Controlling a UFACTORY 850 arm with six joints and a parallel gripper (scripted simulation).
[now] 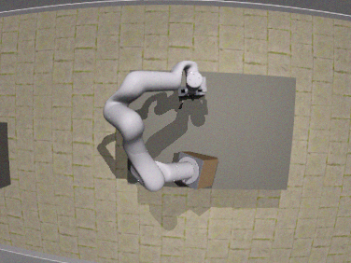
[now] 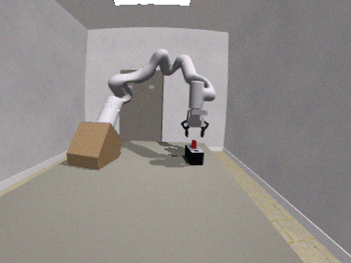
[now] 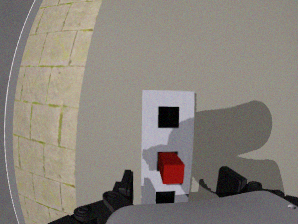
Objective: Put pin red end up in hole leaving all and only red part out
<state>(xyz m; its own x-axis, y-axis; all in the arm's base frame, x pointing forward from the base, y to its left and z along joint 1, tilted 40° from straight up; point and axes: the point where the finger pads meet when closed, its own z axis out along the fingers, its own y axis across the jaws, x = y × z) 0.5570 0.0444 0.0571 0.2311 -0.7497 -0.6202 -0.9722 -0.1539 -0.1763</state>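
Right now the pin is 50 mm below my hand. Round my hand: block: 110 mm below.
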